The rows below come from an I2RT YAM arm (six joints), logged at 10 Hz.
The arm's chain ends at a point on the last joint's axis. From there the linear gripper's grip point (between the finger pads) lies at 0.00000 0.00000 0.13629 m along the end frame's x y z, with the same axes.
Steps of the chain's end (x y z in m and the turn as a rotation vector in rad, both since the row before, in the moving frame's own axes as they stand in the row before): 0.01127 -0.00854 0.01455 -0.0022 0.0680 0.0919; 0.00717 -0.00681 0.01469 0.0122 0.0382 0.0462; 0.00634 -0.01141 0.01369 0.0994 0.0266 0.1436; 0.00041 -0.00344 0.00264 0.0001 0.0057 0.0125; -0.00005 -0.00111 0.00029 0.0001 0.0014 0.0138; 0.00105 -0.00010 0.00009 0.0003 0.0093 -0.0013; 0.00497 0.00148 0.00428 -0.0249 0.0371 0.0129; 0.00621 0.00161 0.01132 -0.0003 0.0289 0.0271
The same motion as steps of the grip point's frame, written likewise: 0.02050 -0.00782 0.01423 -0.0022 0.0680 0.0919; 0.01241 -0.00835 0.01458 0.0122 0.0382 0.0462; 0.01092 -0.02463 0.01297 0.0994 0.0266 0.1436; 0.00119 -0.00345 0.00264 0.0001 0.0057 0.0125; 0.00014 -0.00112 0.00029 0.0001 0.0014 0.0138; 0.00232 -0.00014 0.00008 0.0003 0.0093 -0.0013; 0.01000 0.00491 0.00414 -0.0249 0.0371 0.0129; 0.01015 0.00170 0.01126 -0.0003 0.0289 0.0271
